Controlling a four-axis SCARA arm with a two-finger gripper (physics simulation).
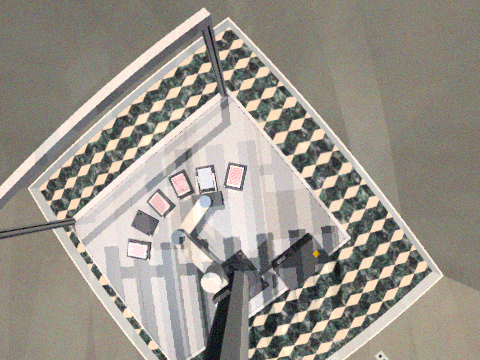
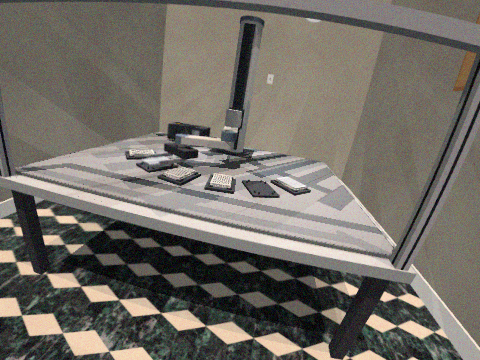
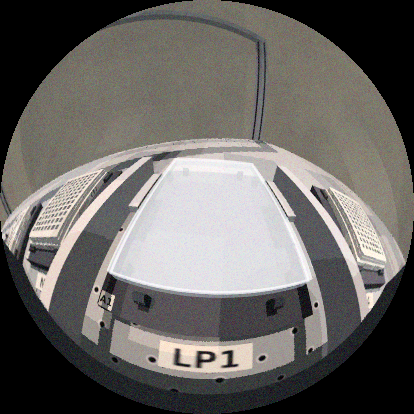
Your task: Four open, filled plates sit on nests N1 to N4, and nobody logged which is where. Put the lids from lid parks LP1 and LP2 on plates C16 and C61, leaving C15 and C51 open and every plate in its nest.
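Seen in the pictures: gripper, between the fingertips: [image 1: 204, 174] [image 2: 153, 159] [image 3: 214, 168]; arm's base, origin of its link: [image 1: 237, 280] [image 2: 232, 152].
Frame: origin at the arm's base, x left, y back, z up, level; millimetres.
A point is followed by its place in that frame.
My gripper [image 3: 214, 168] {y -661, x -273, z 50 mm} [image 1: 205, 182] {y -661, x -273, z 50 mm} is shut on a clear, pale lid [image 3: 210, 240] {y -604, x -240, z 45 mm} [image 2: 164, 160], its fingers along the two long sides. The lid is level, slightly above the dark park labelled LP1 [image 3: 210, 311] {y -580, x -229, z 23 mm}. Open plates with grids of wells sit in dark nests: one [image 1: 235, 176] {y -531, x -416, z 39 mm} [image 2: 141, 152] {y -543, x -411, z 37 mm} [image 3: 357, 225] {y -539, x -386, z 39 mm} on one side of LP1, and two, one [image 1: 181, 184] {y -710, x -113, z 34 mm} [image 2: 180, 174] {y -746, x -94, z 38 mm} [image 3: 67, 207] {y -686, x -130, z 37 mm} and another [image 1: 160, 203] {y -702, x 74, z 34 mm} [image 2: 221, 181] {y -731, x 86, z 38 mm}, on the other. A dark holder [image 1: 145, 222] {y -671, x 240, z 23 mm} [image 2: 260, 188] {y -681, x 254, z 23 mm} is empty. The end plate [image 1: 138, 249] {y -559, x 382, z 41 mm} [image 2: 291, 184] {y -597, x 394, z 41 mm} appears covered by a lid. Plate codes are unreadable.
The arm's column [image 1: 240, 310] {y -26, x -70, z 415 mm} [image 2: 246, 75] {y -77, x 27, z 540 mm} stands behind the stations. A black box [image 1: 300, 262] {y 101, x -398, z 128 mm} [image 2: 189, 130] {y 35, x -367, z 102 mm} stands near the back of the table. A curved guard rail [image 1: 125, 80] {y -1005, x -329, z 618 mm} with posts [image 1: 215, 60] {y -1003, x -697, z 378 mm} rises at the table's far edge.
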